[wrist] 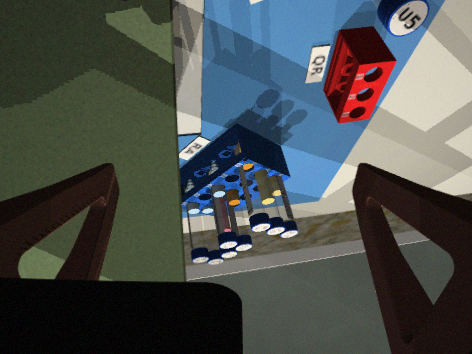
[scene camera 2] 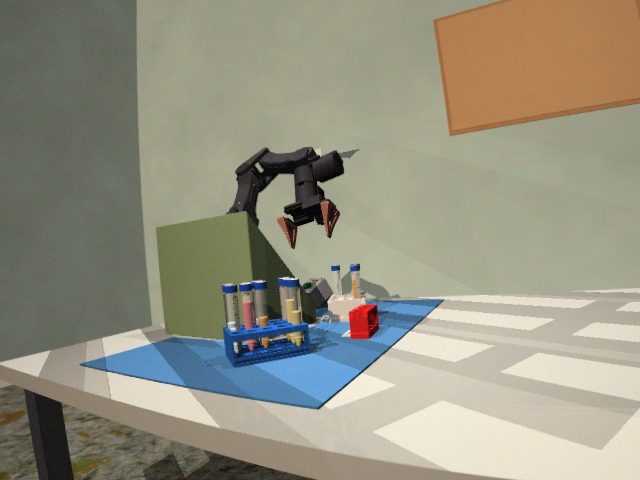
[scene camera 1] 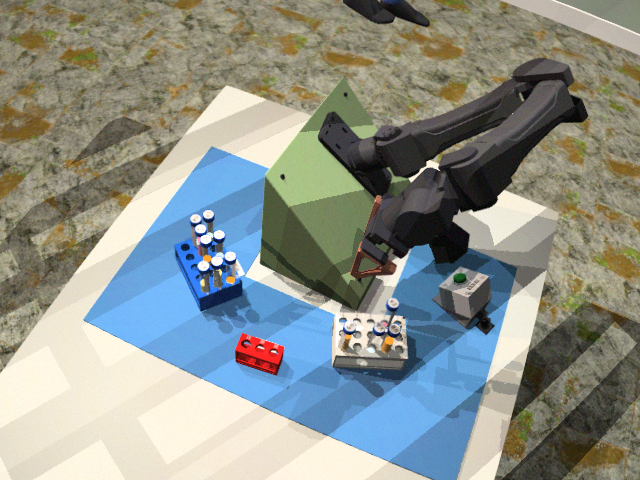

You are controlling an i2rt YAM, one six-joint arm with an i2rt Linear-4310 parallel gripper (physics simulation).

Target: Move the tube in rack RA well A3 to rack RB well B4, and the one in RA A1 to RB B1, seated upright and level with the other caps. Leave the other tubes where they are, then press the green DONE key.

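Places are measured from the arm's base along level axes (x ahead, y left, z up), in metres.
Where they show: gripper, between the fingertips: (wrist: 235, 176) (scene camera 2: 310, 242) (scene camera 1: 360, 256); arm's base, origin of its link: (scene camera 2: 214, 259) (scene camera 1: 355, 158).
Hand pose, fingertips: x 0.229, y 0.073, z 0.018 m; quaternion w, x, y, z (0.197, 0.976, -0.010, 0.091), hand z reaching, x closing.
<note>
Things, the pixels of their top centre, and the offset from my fingertips. "*": a spot on its surface instead. Level surfaces: height alone.
- blue rack RA, centre of its top: (wrist: 232, 192) (scene camera 2: 264, 325) (scene camera 1: 207, 262) dy -0.267, dx +0.026, dz -0.136 m
- white rack, centre of its top: (scene camera 1: 371, 335) (scene camera 2: 347, 296) dy +0.061, dx +0.057, dz -0.136 m
- cap marked U5, a spot on its surface: (wrist: 407, 15) * dy +0.023, dx +0.094, dz -0.061 m
- green key, centre of its top: (scene camera 1: 461, 276) (scene camera 2: 307, 282) dy +0.190, dx -0.112, dz -0.112 m
- red three-well rack, centre of its top: (wrist: 365, 95) (scene camera 1: 259, 348) (scene camera 2: 363, 308) dy -0.113, dx +0.153, dz -0.136 m
- QR label, a spot on its surface: (wrist: 317, 64) * dy -0.113, dx +0.121, dz -0.185 m
- blue mat, height of its surface: dz -0.187 m
The blue rack RA (scene camera 1: 219, 298) (scene camera 2: 279, 355) (wrist: 265, 150) holds several upright tubes with blue-rimmed white caps; its RA label (wrist: 195, 147) shows in the wrist view. The well letters are too small to read, so I cannot tell which tubes stand in A1 and A3. The white rack (scene camera 1: 367, 361) (scene camera 2: 346, 310), apparently RB, holds several capped tubes and has free wells. A cap marked U5 (wrist: 407, 15) shows at the wrist view's top right. The green key (scene camera 1: 459, 277) (scene camera 2: 307, 285) is on a grey box. My gripper (scene camera 2: 311, 241) (wrist: 235, 176) is open and empty, high above the racks.
A red three-well rack (scene camera 1: 258, 356) (scene camera 2: 363, 322) (wrist: 360, 80) with a QR label (wrist: 317, 64) stands between the blue and white racks. A large green block (scene camera 1: 310, 217) (scene camera 2: 201, 273) (wrist: 90, 130) carries the arm and rises beside them. The racks stand on a blue mat (scene camera 1: 305, 392) (scene camera 2: 268, 387).
</note>
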